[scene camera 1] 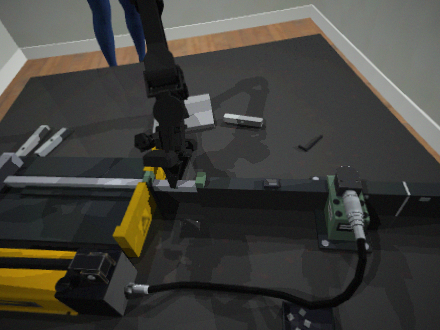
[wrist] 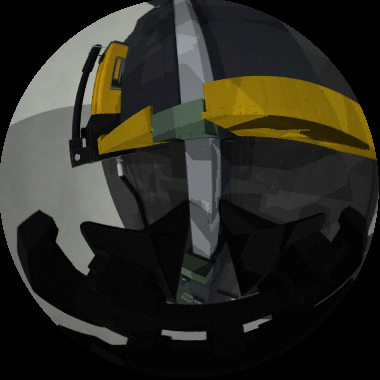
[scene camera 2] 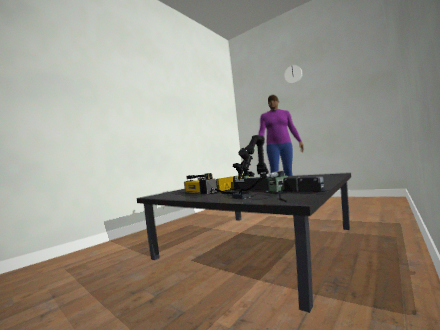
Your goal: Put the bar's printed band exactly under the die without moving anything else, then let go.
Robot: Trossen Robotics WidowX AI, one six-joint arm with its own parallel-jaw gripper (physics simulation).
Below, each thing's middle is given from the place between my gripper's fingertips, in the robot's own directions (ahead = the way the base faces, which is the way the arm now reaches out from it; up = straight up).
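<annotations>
Black cable [scene camera 1: 296,306]: my hand is 1 cm above it, 9 cm to the right of it and 31 cm short of it.
</annotations>
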